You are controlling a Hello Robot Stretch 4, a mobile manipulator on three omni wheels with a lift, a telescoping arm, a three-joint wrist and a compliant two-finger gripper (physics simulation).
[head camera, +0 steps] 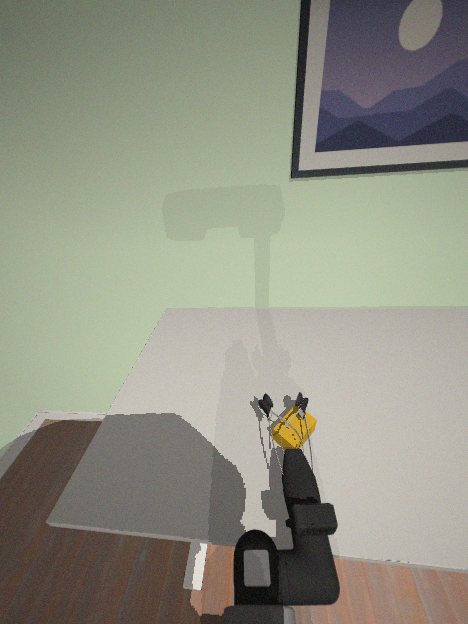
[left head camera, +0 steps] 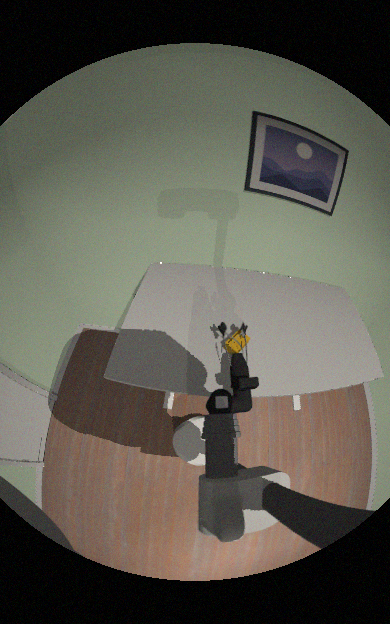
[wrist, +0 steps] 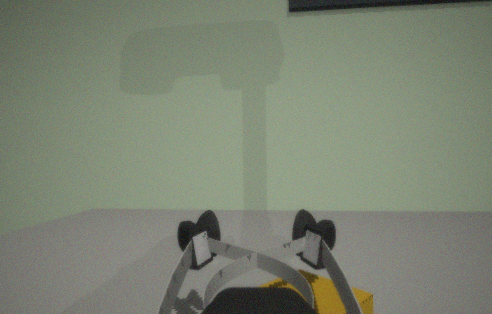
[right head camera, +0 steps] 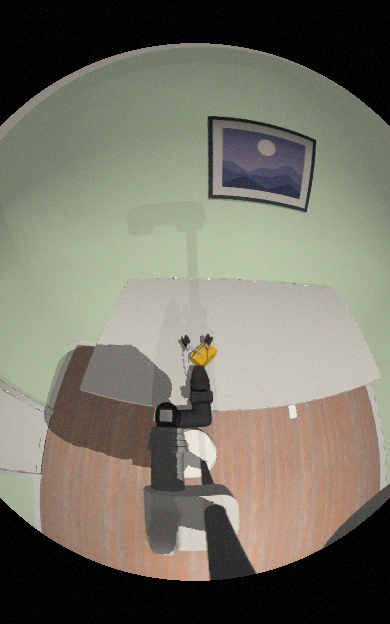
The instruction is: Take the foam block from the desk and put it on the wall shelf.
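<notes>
The foam block is a yellow block on the light grey desk. My gripper is open above the desk, with nothing between its fingertips. The block lies below and behind the fingertips, on the right side in the wrist view, partly hidden by the finger straps and the gripper body. The wall shelf does not show in these views.
A framed picture hangs on the green wall behind the desk. The desk's front edge passes under my wrist. A white door stands at the far left.
</notes>
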